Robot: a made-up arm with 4 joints.
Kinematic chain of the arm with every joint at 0, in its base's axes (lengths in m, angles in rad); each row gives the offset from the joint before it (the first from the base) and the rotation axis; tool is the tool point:
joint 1: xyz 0 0 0.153 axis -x
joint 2: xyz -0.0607 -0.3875 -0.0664 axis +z
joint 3: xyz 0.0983 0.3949 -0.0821 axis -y
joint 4: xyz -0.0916 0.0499 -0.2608 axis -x
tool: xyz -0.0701 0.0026 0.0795
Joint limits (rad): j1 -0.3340..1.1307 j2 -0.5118..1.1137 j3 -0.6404..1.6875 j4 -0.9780..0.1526
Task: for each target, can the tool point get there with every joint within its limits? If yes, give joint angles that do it. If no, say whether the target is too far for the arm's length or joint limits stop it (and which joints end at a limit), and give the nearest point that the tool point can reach.
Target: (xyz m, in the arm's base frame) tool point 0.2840 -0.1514 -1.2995
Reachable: no: too far | nearest point 0.2525 -0.0448 -0.2765 | short by 1.029 m
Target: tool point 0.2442 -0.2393 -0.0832
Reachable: yes | joints 0.8410 -0.1225 1.4186 -0.1153
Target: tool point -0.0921 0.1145 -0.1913
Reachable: yes | joints -0.0449 0.5760 1.3318 -0.2838
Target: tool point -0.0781 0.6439 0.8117
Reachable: no: joint limits stop it (at a limit: joint 1, joint 3, joint 4) | nearest point -0.0676 0.1528 -0.0039 | short by 0.952 m
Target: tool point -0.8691 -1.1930 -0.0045
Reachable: no: too far | nearest point -0.4513 -0.4455 0.0942 | short by 0.862 m
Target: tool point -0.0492 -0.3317 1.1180
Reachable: no: joint limits stop it (at a limit: joint 1, joint 2, joint 3, joint 4) | nearest point -0.4723 -0.3568 0.3858 | short by 0.846 m
